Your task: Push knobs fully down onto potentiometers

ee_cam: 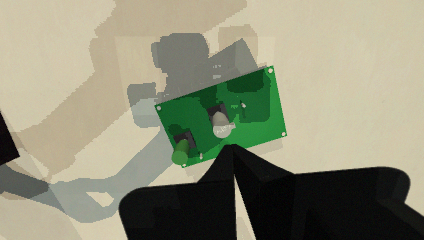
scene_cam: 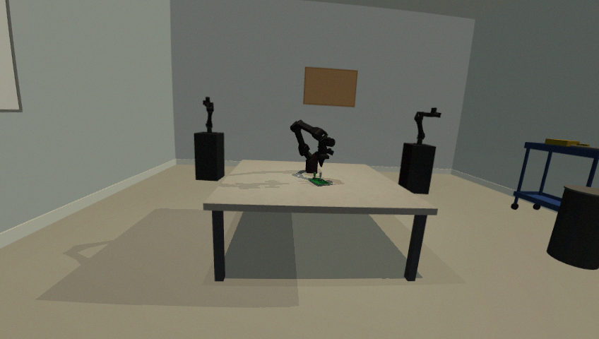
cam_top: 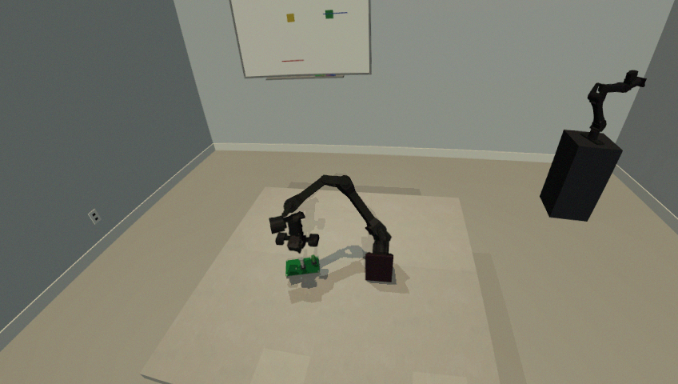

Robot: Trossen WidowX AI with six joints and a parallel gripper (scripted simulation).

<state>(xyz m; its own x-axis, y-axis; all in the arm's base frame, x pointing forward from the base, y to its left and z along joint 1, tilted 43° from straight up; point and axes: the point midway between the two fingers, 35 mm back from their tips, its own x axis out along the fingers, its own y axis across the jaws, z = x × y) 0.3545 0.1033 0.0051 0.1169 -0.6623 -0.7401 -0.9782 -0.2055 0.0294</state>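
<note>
Right now the white knob is 60 mm below my gripper tip. Round my gripper tip: green knob 40 mm behind, 40 mm to the right, 70 mm below.
</note>
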